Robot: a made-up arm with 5 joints. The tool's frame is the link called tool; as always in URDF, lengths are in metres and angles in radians. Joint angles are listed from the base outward. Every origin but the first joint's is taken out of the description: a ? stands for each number. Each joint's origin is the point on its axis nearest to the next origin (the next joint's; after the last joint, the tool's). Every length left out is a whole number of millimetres.
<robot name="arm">
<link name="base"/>
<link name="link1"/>
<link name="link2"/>
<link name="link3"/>
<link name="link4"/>
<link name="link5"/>
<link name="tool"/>
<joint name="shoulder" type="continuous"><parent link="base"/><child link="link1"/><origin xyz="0.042 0 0.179" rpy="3.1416 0 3.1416"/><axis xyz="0 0 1"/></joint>
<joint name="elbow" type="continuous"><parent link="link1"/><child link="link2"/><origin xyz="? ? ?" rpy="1.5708 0 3.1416"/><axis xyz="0 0 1"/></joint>
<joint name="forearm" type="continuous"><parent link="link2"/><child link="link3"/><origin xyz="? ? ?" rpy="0 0 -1.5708"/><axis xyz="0 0 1"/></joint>
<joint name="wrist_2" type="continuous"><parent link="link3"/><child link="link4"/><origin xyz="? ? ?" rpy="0 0 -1.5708"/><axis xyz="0 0 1"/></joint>
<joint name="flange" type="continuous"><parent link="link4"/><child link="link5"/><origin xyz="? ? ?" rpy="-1.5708 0 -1.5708"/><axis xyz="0 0 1"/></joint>
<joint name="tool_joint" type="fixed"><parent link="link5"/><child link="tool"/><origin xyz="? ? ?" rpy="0 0 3.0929"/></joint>
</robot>
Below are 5 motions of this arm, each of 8 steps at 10 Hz.
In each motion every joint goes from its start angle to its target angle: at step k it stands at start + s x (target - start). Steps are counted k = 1, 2, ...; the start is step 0. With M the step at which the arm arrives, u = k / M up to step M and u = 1 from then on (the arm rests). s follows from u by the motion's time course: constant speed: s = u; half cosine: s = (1 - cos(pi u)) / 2; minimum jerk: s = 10 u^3 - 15 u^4 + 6 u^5.
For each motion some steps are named. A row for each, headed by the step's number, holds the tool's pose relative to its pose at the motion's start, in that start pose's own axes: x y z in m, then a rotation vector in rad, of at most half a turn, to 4 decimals.
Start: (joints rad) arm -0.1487 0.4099 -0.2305 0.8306 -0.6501
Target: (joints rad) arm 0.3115 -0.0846 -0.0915 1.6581 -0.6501
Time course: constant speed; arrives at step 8
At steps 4, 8:
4: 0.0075 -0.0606 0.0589 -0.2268 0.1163 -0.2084
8: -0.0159 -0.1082 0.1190 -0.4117 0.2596 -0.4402

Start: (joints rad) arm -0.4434 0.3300 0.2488 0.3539 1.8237
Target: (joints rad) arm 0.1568 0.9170 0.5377 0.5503 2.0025
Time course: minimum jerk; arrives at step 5
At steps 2, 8:
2: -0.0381 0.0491 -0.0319 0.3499 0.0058 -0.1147
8: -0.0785 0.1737 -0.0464 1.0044 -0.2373 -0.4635

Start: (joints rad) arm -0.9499 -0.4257 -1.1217 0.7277 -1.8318
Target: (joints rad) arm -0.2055 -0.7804 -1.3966 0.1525 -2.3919
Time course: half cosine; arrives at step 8
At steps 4, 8:
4: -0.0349 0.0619 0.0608 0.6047 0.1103 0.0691
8: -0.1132 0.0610 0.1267 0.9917 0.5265 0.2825

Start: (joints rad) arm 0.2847 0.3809 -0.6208 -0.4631 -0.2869
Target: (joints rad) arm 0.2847 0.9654 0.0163 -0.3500 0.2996
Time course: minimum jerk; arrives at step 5
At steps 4, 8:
4: -0.1993 -0.0695 0.1270 -0.0754 1.2695 0.4770
8: -0.2059 -0.0718 0.1398 -0.0572 1.3503 0.4958

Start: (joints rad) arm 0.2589 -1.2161 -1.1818 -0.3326 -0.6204
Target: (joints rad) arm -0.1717 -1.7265 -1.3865 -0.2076 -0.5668
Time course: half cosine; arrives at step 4
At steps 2, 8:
2: 0.1088 0.0119 0.0035 0.0138 -0.3601 -0.0298
8: 0.2129 0.0161 0.0475 0.0005 -0.7249 0.0007

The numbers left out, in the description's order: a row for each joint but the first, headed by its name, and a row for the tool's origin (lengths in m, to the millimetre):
elbow: -0.045 -0.008 0
forearm: 0.045 -0.179 0
wrist_2: 0.003 0.087 0
flange: -0.063 0 0
tool: 0 0 0

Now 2 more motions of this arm.
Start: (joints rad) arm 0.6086 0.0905 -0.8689 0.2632 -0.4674
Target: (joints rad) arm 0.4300 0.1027 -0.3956 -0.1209 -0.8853
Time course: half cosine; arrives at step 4
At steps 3, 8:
3: -0.0548 0.0119 -0.0028 0.0494 0.1544 -0.4252
8: -0.0641 0.0145 -0.0012 0.0530 0.1835 -0.4967

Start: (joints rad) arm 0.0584 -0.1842 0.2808 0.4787 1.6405
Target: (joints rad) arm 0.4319 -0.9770 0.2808 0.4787 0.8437
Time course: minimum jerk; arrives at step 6
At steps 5, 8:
5: -0.0180 0.0271 0.1596 -0.8594 0.0719 -0.7926
8: -0.0164 0.0301 0.1646 -0.8935 0.0639 -0.8128

